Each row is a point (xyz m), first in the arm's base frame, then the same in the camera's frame.
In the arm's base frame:
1: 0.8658 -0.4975 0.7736
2: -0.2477 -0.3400 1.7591
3: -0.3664 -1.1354 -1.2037
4: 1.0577 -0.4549 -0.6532
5: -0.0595 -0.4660 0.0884
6: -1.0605 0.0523 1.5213
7: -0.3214 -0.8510 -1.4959
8: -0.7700 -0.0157 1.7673
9: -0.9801 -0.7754 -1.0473
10: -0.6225 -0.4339 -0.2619
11: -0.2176 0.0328 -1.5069
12: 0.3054 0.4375 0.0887
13: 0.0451 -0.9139 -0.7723
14: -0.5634 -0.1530 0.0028
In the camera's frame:
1: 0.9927 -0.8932 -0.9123
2: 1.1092 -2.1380 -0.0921
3: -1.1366 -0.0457 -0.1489
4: 0.3187 0.3783 -0.8534
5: 0.1838 -0.7288 -0.1089
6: 0.8475 -2.1609 0.8035
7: -1.0860 0.3168 0.0364
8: 1.0795 -2.2588 0.5101
9: -1.1039 -0.3156 0.5269
10: -0.2625 -0.6788 0.3800
11: -0.4460 0.6908 0.5288
12: 0.9698 -0.2414 0.1977
13: -0.5475 -0.1377 -0.3701
14: 0.1031 -0.7685 0.4836

